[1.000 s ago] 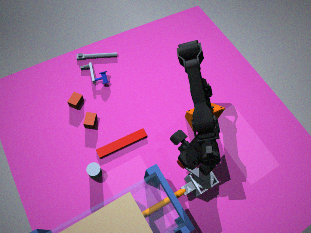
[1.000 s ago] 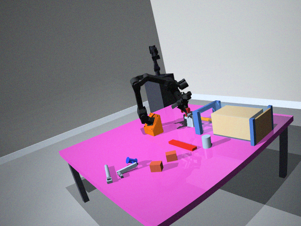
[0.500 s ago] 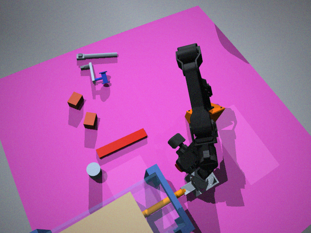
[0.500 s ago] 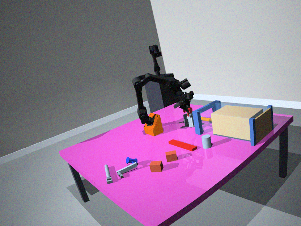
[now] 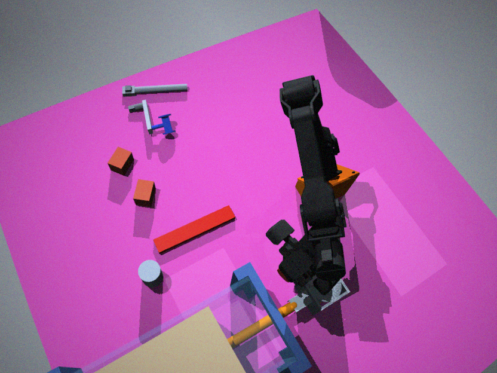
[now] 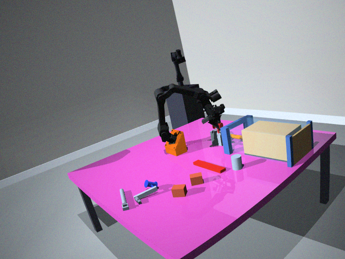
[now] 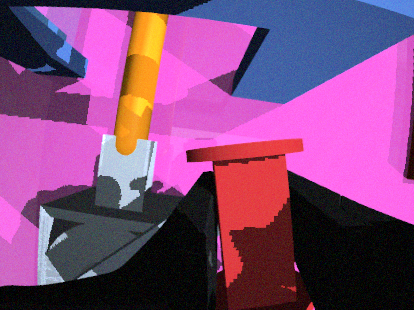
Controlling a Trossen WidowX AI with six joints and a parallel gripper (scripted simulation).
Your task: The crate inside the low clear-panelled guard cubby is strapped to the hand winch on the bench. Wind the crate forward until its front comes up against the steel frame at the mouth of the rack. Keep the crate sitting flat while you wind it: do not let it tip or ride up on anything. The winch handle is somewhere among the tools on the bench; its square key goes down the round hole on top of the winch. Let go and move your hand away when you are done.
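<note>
Right now my gripper tip is 4 cm past the winch handle, 3 cm to the right of it and 3 cm above it. The rest, counted from my gripper tip: red knob: 2 cm behind; blue steel frame: 8 cm ahead, 6 cm to the left, 3 cm below; grey winch: 9 cm behind, 7 cm to the left, 10 cm below.
</note>
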